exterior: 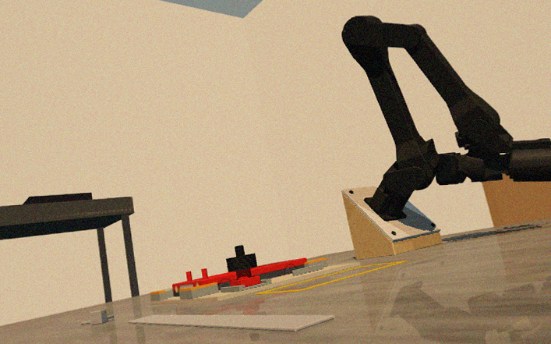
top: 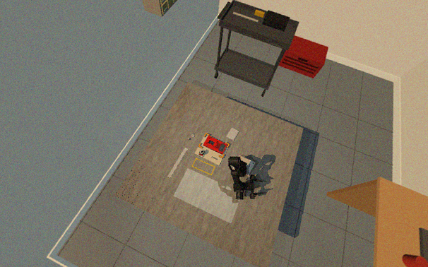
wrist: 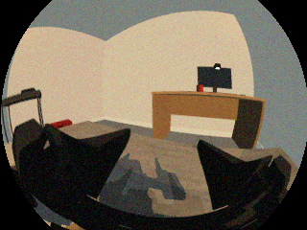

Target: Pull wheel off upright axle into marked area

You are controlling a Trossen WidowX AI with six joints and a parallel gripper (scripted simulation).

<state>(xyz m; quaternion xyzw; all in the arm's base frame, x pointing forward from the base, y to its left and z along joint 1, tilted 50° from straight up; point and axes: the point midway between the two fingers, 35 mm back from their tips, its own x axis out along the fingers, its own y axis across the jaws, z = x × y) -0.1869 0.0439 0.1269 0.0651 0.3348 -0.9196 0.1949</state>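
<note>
My gripper tip is now 580 mm short of the wheel, 60 mm to the left of it and 90 mm above it. Round my gripper tip: black axle (580 mm ahead, 70 mm to the right, 100 mm below); then flat grey strip (730 mm ahead, 100 mm to the left, 130 mm below).
</note>
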